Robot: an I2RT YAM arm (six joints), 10 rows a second.
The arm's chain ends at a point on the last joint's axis. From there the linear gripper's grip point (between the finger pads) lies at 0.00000 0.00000 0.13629 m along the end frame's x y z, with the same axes.
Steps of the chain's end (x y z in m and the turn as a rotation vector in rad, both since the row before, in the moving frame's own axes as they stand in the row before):
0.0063 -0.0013 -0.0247 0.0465 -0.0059 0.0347
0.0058 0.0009 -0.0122 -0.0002 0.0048 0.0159
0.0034 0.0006 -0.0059 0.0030 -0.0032 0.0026
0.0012 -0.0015 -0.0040 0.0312 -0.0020 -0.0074
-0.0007 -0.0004 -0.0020 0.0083 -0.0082 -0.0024
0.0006 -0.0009 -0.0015 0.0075 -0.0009 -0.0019
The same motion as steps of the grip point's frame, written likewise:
0.0056 -0.0076 -0.0248 0.0465 -0.0059 0.0347
0.0065 0.0009 -0.0122 -0.0002 0.0048 0.0159
0.0030 0.0002 -0.0059 0.0030 -0.0032 0.0026
0.0009 -0.0058 -0.0041 0.0312 -0.0020 -0.0074
-0.0018 -0.0015 -0.0020 0.0083 -0.0082 -0.0024
0.0005 -0.0019 -0.0015 0.0075 -0.0009 -0.0019

